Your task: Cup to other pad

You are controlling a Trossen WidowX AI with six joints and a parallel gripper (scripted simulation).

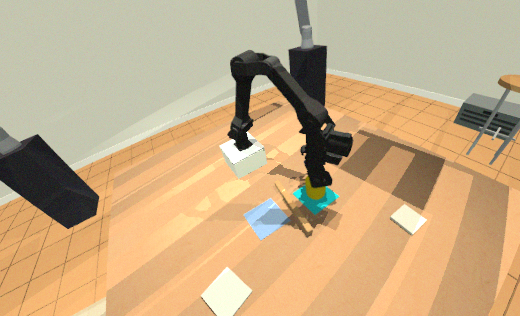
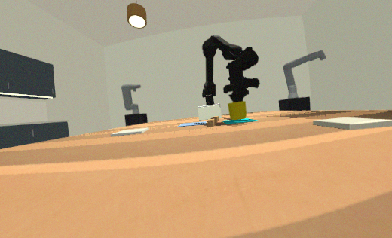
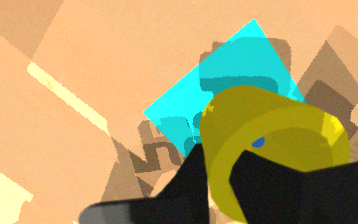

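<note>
Now: gripper tip 2 cm short of the yellow cup and 2 cm to the left of it. From my gripper tip the other things lie so: thin wooden bar: 1 cm ahead, 11 cm to the right, 4 cm below; blue marble: 3 cm ahead, 3 cm to the right, 2 cm below; cyan pad: 3 cm ahead, 2 cm to the right, 5 cm below.
</note>
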